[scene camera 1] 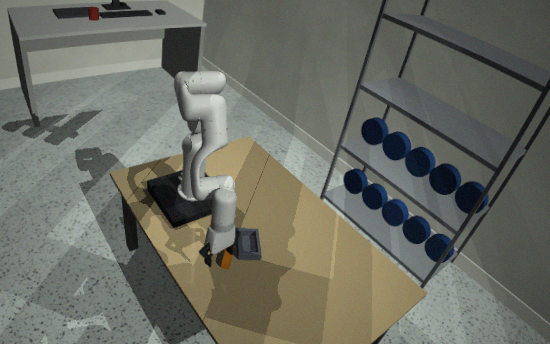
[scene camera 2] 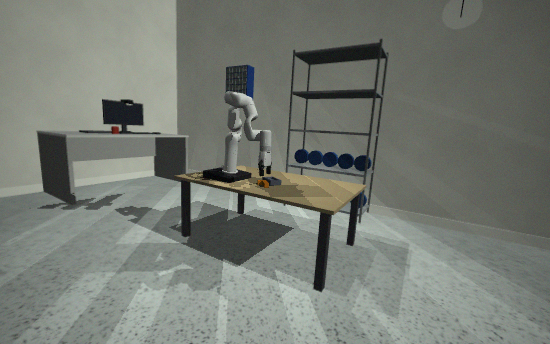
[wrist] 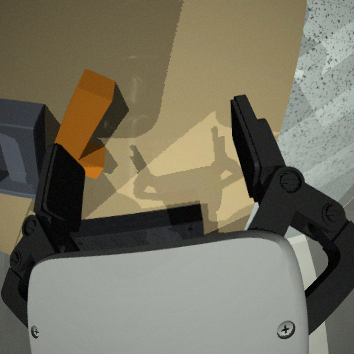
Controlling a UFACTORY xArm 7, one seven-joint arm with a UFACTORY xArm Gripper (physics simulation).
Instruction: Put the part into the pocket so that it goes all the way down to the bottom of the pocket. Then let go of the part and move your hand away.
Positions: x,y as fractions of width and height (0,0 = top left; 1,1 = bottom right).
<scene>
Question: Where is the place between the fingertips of my gripper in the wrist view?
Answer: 0.41,0.38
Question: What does my gripper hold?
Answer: Nothing.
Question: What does the orange block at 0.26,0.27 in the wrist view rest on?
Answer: The table.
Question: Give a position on a pocket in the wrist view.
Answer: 0.08,0.33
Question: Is my gripper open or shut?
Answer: Open.
</scene>
